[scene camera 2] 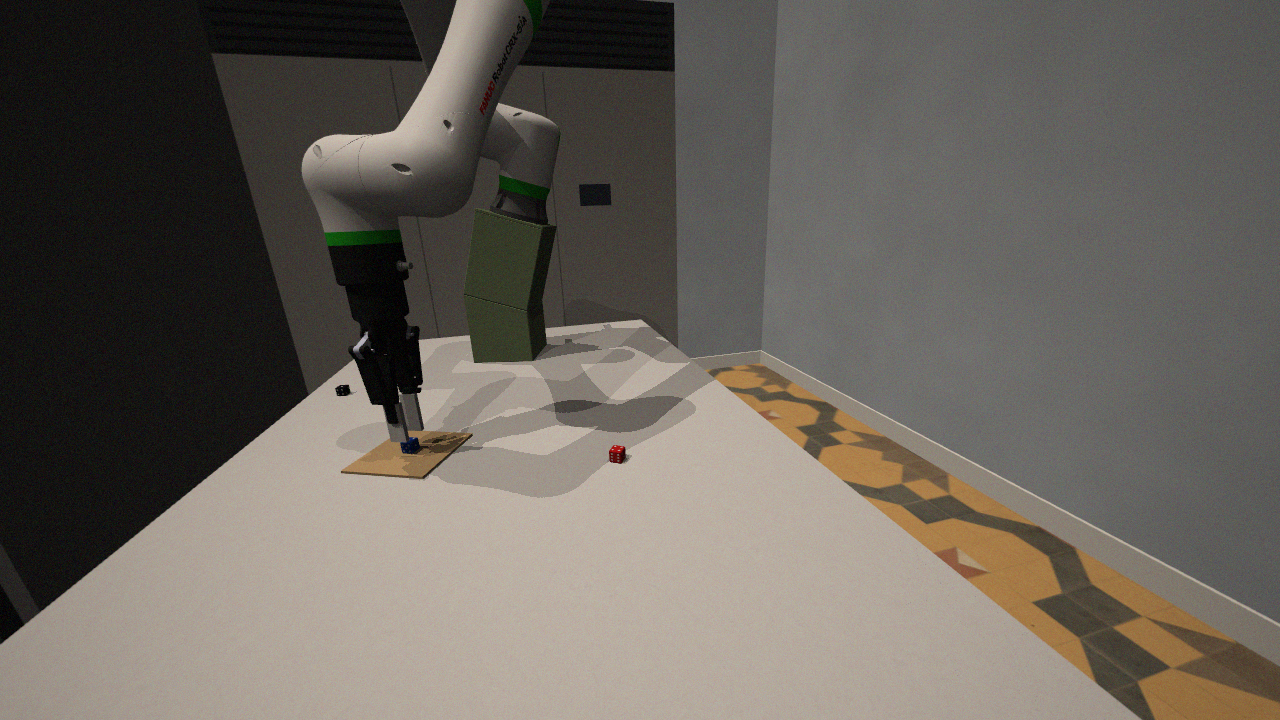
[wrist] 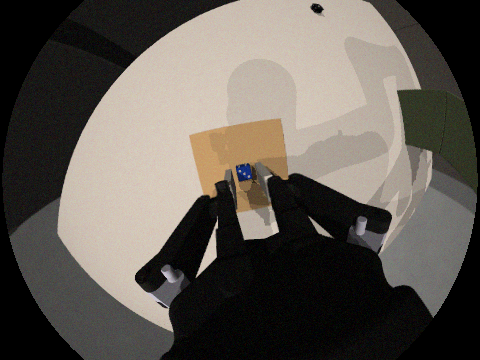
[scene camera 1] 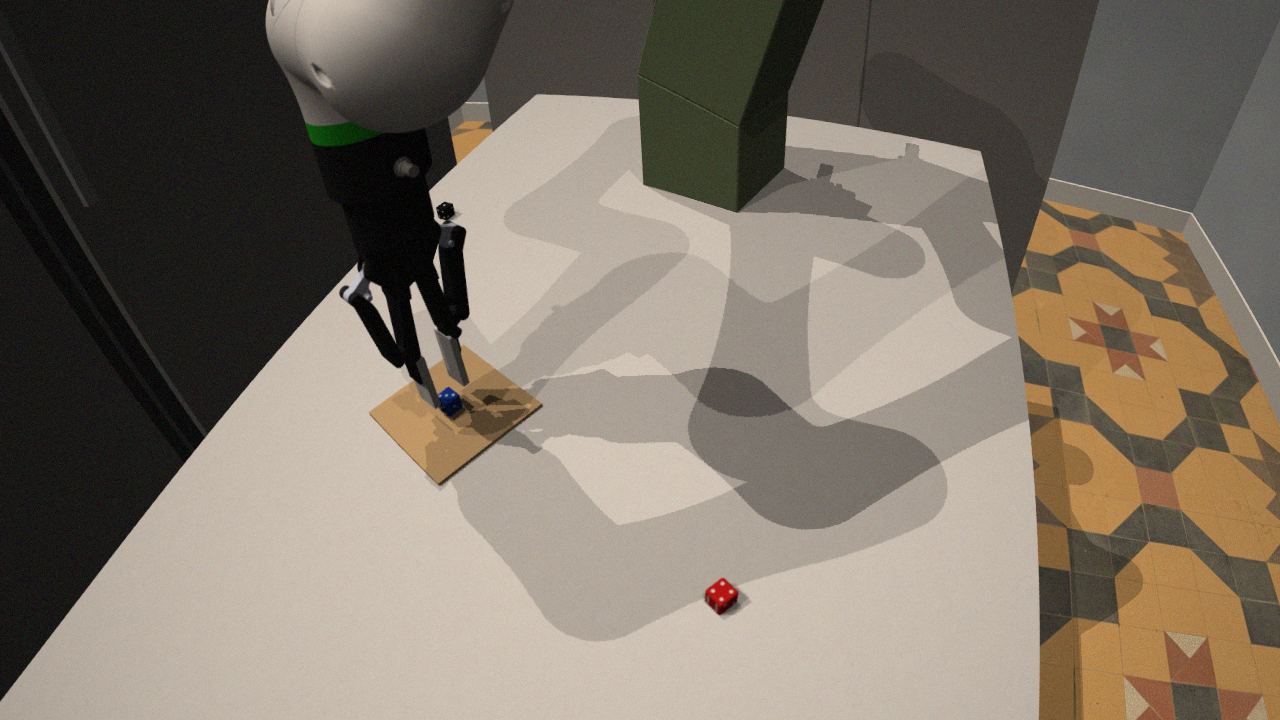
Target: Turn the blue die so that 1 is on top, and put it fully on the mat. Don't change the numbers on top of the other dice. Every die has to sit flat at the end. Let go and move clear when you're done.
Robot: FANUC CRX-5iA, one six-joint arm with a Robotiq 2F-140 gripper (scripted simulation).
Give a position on a mat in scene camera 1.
493,405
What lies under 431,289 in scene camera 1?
My gripper.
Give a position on a mat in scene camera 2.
387,459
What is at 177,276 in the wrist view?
My gripper.
